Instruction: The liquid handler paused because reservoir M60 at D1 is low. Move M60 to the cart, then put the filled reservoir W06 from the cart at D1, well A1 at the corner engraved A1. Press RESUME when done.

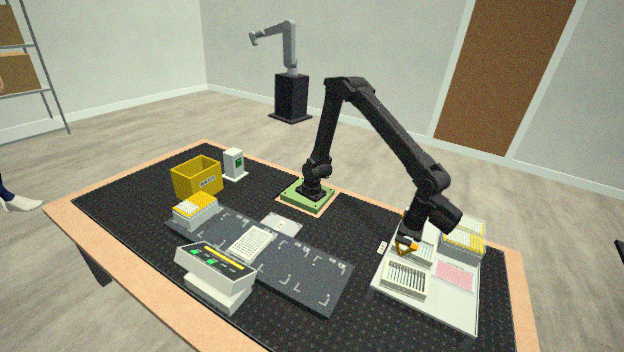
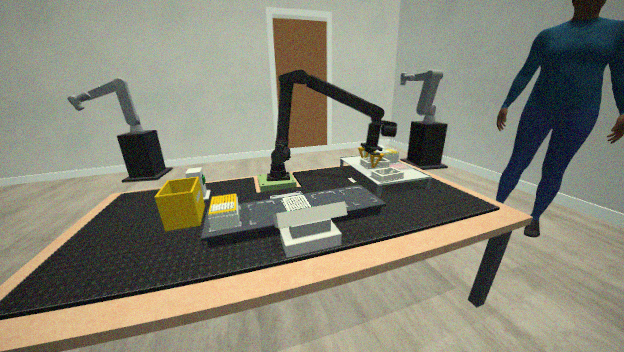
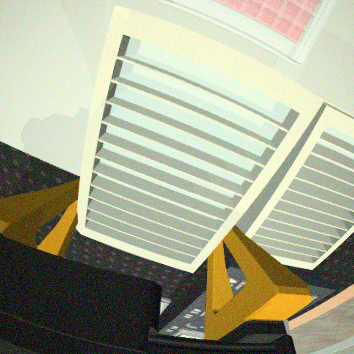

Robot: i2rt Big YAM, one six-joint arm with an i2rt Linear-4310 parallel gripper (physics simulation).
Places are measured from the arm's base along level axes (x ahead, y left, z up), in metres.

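Pixels of known places: gripper, fingertip midpoint: (image 1: 402, 245) (image 2: 368, 164) (image 3: 152, 201); arm's base at its link origin: (image 1: 310, 192) (image 2: 278, 178).
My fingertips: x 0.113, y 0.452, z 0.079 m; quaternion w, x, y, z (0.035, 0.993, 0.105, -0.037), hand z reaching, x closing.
Ahead of a thing's pixels: the offset from my fingertips to its top centre. "pt": to the spot under its first point. Level surfaces: height alone.
My gripper (image 1: 404, 249) (image 2: 371, 159) (image 3: 152, 201) hangs over the back left part of the white cart @(dx -0.064, dy +0.097, dz -0.029 m) (image 1: 447, 307) (image 2: 415, 176). Its yellow fingers are shut wide on the short sides of a ribbed cream reservoir @(dx -0.004, dy +0.035, dz +0.025 m) (image 1: 424, 250) (image 2: 369, 163) (image 3: 182, 158) with pale liquid in its channels. I cannot read its label. A second reservoir @(dx +0.102, dy +0.053, dz -0.004 m) (image 1: 405, 279) (image 2: 387, 173) (image 3: 309, 204) lies on the cart beside it. The grey deck @(dz -0.047 m) (image 1: 303, 269) (image 2: 345, 195) has several bare marked slots. The white box with the green button @(dx +0.015, dy -0.825, dz +0.035 m) (image 1: 234, 162) (image 2: 195, 174) stands at the far left.
A pink plate @(dx -0.019, dy +0.170, dz -0.021 m) (image 1: 454, 276) (image 3: 281, 14) and a yellow tip box @(dx -0.140, dy +0.155, dz +0.035 m) (image 1: 466, 241) are on the cart. On the deck are a tip box @(dx +0.329, dy -0.627, dz +0.017 m) (image 1: 195, 207) (image 2: 223, 209) and a white well plate @(dx +0.286, dy -0.383, dz -0.033 m) (image 1: 251, 242) (image 2: 296, 202). A yellow waste bin @(dx +0.211, dy -0.812, dz +0.040 m) (image 1: 195, 174) (image 2: 179, 202) and the handler console @(pt dx +0.446, dy -0.336, dz +0.035 m) (image 1: 214, 265) stand nearby.
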